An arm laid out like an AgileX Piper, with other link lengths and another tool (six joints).
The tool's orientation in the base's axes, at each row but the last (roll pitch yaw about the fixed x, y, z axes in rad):
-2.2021 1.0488 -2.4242
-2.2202 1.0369 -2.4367
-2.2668 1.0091 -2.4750
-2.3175 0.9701 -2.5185
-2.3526 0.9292 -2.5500
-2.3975 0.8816 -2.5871
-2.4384 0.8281 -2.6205
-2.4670 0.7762 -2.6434
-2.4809 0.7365 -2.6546
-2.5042 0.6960 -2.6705
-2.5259 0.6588 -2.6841
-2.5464 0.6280 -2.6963
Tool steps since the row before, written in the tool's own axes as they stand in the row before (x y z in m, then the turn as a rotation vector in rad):
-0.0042 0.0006 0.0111 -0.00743 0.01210 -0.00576
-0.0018 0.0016 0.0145 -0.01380 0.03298 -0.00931
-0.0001 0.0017 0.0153 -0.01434 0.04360 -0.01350
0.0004 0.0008 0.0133 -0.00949 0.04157 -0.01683
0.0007 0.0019 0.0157 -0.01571 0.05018 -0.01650
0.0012 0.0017 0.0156 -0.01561 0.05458 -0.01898
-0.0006 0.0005 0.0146 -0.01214 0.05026 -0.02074
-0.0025 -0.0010 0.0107 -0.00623 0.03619 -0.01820
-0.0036 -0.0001 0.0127 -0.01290 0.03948 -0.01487
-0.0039 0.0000 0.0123 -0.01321 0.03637 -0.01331
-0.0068 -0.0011 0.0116 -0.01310 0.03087 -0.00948
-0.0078 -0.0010 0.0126 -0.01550 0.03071 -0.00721
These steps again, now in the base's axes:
0.0118 -0.0011 0.0001 -0.00080 0.01495 0.00327
0.0141 -0.0019 -0.0036 0.00115 0.03690 0.00138
0.0140 -0.0025 -0.0058 -0.00119 0.04782 -0.00107
0.0116 -0.0030 -0.0058 -0.00655 0.04527 -0.00295
0.0134 -0.0028 -0.0080 -0.00249 0.05502 -0.00177
0.0125 -0.0032 -0.0090 -0.00438 0.05964 -0.00258
0.0122 -0.0035 -0.0073 -0.00798 0.05509 -0.00234
0.0099 -0.0031 -0.0038 -0.00987 0.03975 -0.00162
0.0120 -0.0026 -0.0050 -0.00300 0.04401 -0.00059
0.0116 -0.0023 -0.0051 -0.00157 0.04089 0.00007
0.0130 -0.0021 -0.0028 0.00128 0.03483 0.00004
0.0143 -0.0019 -0.0034 0.00459 0.03485 0.00000

